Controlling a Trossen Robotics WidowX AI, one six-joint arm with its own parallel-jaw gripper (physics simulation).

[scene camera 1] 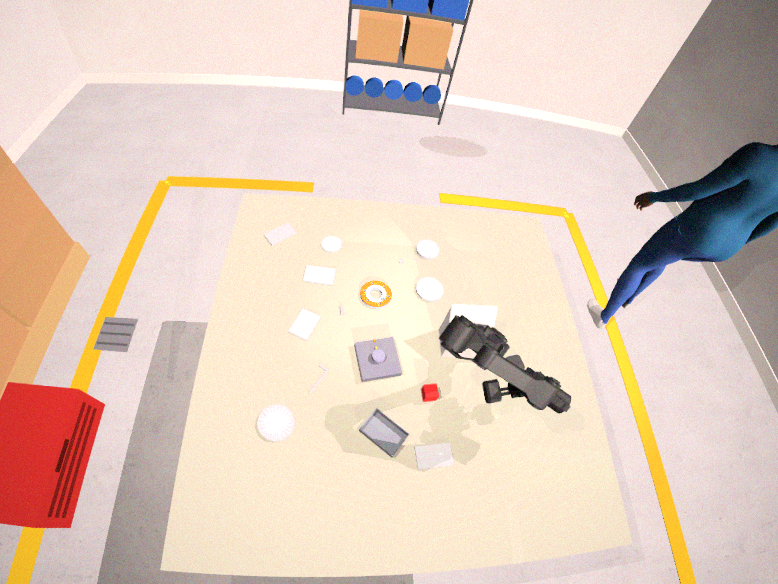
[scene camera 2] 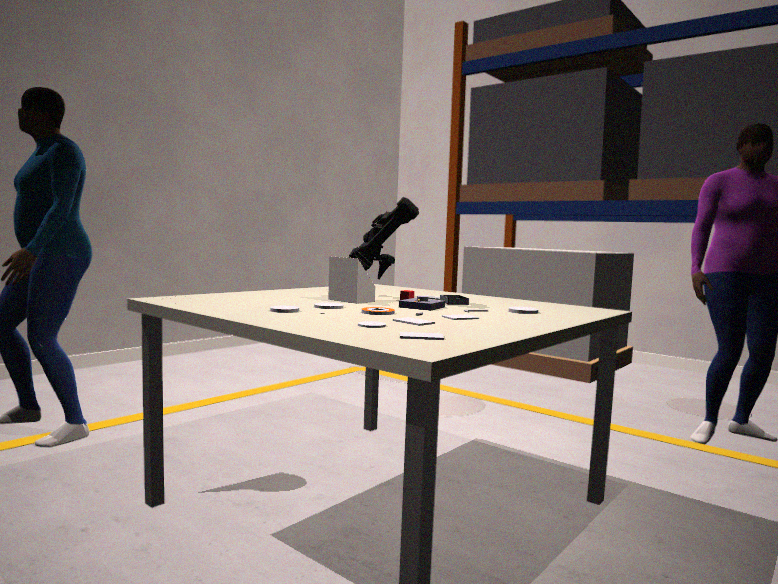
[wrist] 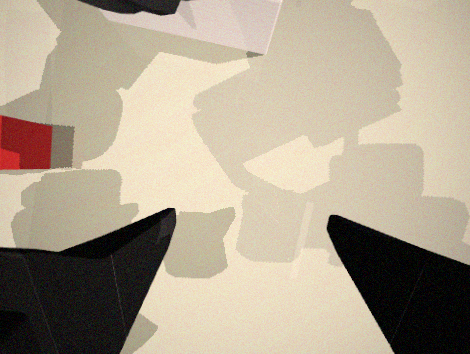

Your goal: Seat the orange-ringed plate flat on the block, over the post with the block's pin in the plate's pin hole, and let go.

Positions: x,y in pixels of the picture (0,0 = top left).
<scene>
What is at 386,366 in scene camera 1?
A grey block.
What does my gripper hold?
Nothing.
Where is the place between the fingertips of my gripper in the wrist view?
252,218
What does the grey tray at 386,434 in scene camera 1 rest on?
The table.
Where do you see a red cube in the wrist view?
At 33,141
</scene>
